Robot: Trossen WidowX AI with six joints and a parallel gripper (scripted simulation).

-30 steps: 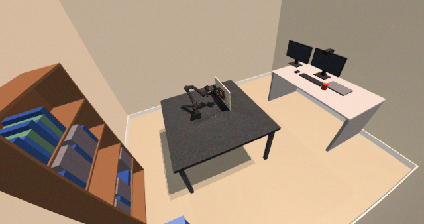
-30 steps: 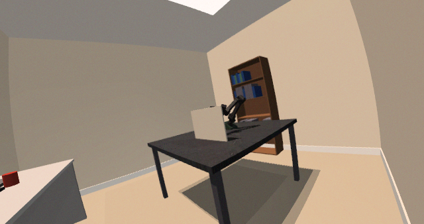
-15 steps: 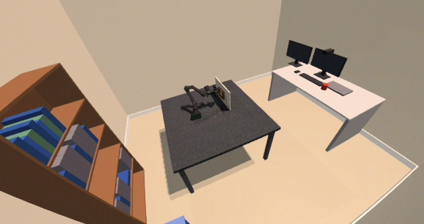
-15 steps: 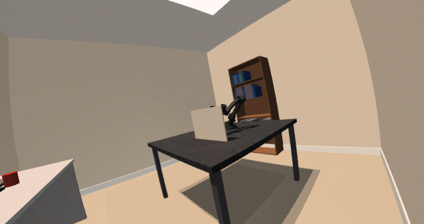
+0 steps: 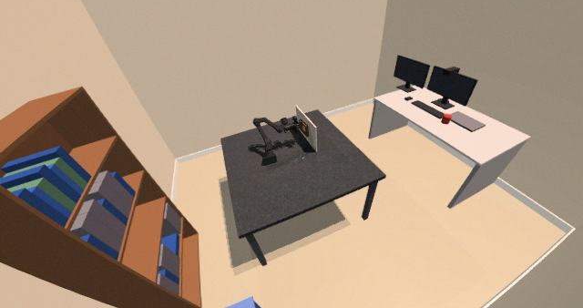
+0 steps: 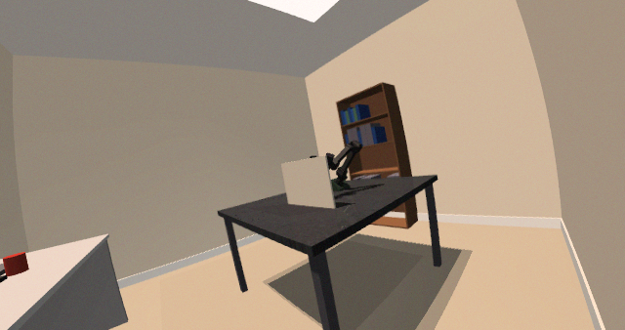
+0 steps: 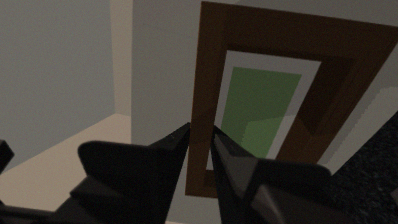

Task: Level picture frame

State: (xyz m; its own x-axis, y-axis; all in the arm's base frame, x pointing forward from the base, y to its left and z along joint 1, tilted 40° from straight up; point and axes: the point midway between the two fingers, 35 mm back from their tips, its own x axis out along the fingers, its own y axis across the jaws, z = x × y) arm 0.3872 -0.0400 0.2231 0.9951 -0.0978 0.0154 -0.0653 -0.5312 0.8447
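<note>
My gripper tip is now 10 mm to the left of the picture frame and 50 mm above it.
</note>
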